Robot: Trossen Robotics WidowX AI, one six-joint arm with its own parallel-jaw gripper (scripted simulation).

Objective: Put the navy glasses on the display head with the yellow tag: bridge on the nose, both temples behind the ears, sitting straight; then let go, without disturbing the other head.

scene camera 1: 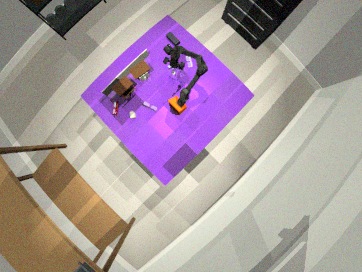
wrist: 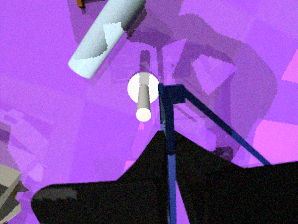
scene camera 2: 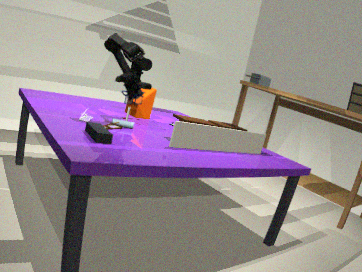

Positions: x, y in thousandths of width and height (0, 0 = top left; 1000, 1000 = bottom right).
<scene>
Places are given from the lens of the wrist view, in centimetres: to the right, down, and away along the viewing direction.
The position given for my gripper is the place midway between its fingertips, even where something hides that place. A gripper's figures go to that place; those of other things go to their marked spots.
my gripper (wrist: 555, 609): 1, 2, 11
temple (wrist: 649, 444): 2, 0, 8
grey peg (wrist: 482, 391): -1, -3, 19
The marked spots on the temple and the grey peg are 12 cm apart.
</scene>
